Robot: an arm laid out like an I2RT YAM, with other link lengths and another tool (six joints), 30 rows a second.
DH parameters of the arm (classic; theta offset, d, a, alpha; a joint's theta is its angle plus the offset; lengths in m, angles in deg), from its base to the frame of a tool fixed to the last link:
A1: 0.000 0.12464 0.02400 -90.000
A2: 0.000 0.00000 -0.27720 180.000
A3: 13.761 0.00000 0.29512 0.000
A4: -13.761 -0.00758 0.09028 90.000
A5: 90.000 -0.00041 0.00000 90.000
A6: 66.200 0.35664 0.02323 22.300
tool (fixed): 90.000 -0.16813 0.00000 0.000
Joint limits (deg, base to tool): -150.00..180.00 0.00..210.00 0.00..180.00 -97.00..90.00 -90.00..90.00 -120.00..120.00
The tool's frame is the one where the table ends.
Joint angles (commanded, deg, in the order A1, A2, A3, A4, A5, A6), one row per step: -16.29, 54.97, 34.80, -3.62, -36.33, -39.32; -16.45, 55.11, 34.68, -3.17, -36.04, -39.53; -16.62, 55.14, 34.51, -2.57, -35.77, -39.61; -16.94, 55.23, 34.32, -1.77, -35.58, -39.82; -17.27, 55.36, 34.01, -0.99, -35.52, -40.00; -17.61, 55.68, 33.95, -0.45, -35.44, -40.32; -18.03, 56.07, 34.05, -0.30, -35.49, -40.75; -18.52, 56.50, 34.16, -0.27, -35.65, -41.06; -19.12, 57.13, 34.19, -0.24, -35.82, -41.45; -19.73, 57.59, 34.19, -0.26, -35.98, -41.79; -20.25, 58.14, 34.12, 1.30, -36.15, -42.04
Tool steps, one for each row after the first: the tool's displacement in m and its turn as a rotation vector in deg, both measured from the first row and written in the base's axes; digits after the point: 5 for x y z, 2 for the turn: 0.00136, -0.00248, -0.00062, -0.35, -0.22, -0.36; 0.00283, -0.00489, -0.00042, -0.64, -0.61, -0.75; 0.00477, -0.00835, 0.00000, -1.04, -1.15, -1.18; 0.00610, -0.01130, -0.00079, -1.32, -1.53, -1.51; 0.00774, -0.01464, -0.00146, -1.69, -1.78, -1.82; 0.00880, -0.01810, -0.00250, -2.01, -1.79, -2.06; 0.00945, -0.02147, -0.00400, -2.15, -1.63, -2.30; 0.00989, -0.02558, -0.00742, -2.26, -1.23, -2.61; 0.00996, -0.02964, -0.01024, -2.36, -0.90, -2.96; 0.01390, -0.03440, -0.00858, -2.82, -1.89, -3.26
